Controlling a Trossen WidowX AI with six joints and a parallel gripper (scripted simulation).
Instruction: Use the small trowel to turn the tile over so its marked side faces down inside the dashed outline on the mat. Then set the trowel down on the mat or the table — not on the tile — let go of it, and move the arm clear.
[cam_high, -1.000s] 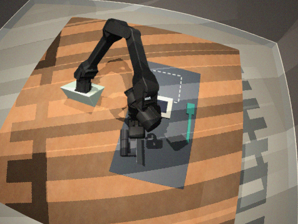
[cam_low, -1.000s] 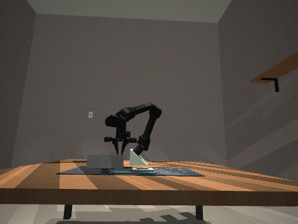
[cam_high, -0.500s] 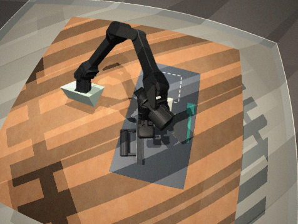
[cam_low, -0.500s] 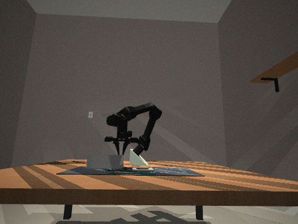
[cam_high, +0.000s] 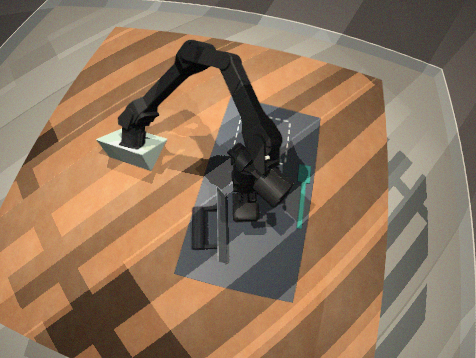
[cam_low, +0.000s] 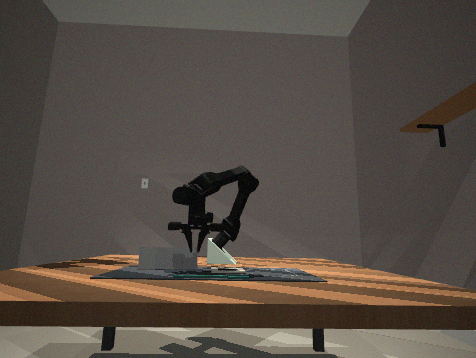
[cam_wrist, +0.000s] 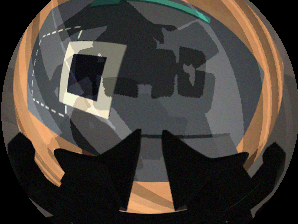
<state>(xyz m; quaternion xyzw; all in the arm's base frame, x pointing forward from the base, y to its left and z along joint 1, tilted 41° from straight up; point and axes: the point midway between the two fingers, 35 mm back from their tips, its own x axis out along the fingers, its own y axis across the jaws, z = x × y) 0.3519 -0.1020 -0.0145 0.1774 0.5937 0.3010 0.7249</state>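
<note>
My gripper tip is now 40 mm short of the grey mat, 60 mm to the right of it and 80 mm above it. Also, from my gripper tip: teal trowel: 180 mm ahead, 80 mm to the left, 60 mm below; then tile: 30 mm ahead, 110 mm to the left, 60 mm below.
</note>
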